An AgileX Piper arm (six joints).
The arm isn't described. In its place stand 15 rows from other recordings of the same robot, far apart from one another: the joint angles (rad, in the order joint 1, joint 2, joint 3, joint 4, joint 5, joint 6), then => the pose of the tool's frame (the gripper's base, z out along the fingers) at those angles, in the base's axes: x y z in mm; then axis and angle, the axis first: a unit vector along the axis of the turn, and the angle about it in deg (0 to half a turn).
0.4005 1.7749 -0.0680 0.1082 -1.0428 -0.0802 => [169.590, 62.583, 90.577, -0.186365, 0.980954, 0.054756, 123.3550]
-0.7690 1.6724 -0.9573 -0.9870 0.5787 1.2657 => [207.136, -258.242, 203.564, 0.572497, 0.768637, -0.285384, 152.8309]
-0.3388 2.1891 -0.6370 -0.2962 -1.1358 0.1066 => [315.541, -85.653, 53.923, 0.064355, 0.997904, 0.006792, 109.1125]
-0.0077 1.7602 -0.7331 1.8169 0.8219 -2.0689 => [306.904, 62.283, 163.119, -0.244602, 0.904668, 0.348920, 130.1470]
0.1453 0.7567 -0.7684 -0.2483 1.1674 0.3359 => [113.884, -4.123, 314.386, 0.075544, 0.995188, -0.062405, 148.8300]
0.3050 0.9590 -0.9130 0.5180 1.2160 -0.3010 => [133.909, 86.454, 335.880, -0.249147, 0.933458, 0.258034, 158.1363]
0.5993 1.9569 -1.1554 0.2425 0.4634 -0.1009 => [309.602, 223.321, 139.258, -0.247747, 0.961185, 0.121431, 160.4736]
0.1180 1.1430 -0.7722 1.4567 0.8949 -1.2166 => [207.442, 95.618, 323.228, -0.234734, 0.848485, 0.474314, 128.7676]
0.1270 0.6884 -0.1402 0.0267 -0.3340 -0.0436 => [130.106, 15.810, 228.843, -0.068716, 0.996693, 0.043379, 97.4051]
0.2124 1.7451 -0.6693 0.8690 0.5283 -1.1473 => [248.461, 89.417, 115.145, -0.294059, 0.937016, 0.188493, 166.0062]
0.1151 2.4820 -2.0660 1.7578 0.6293 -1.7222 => [554.312, 117.062, 191.045, -0.253067, 0.898729, 0.358112, 109.1330]
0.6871 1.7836 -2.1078 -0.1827 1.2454 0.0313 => [302.934, 228.285, 445.218, -0.317751, 0.947161, 0.043813, 136.8435]
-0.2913 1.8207 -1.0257 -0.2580 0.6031 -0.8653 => [318.605, -109.276, 154.109, -0.370726, 0.917731, -0.142587, 173.0561]
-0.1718 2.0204 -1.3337 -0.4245 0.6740 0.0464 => [396.461, -92.531, 154.378, -0.037532, 0.985633, -0.164675, 164.5035]
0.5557 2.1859 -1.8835 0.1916 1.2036 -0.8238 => [380.781, 255.494, 210.858, -0.612745, 0.786118, 0.081012, 170.0011]
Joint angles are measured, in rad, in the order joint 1, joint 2, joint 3, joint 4, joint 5, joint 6. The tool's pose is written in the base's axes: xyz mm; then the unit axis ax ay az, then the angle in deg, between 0 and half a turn. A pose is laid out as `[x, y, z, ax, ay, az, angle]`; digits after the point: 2 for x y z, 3 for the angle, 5 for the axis.
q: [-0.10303 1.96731 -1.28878 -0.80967 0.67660 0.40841]
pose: [395.74, -82.39, 174.86, -0.02835, 0.96241, -0.27013, 159.123]
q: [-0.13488 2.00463 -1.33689 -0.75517 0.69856 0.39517]
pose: [401.25, -94.93, 170.01, 0.00465, 0.96573, -0.25952, 160.457]
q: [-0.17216 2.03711 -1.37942 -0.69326 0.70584 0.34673]
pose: [405.50, -108.80, 165.36, 0.02302, 0.96898, -0.24608, 161.614]
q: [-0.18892 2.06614 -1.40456 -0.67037 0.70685 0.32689]
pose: [409.17, -115.61, 158.85, 0.02916, 0.97025, -0.24033, 162.400]
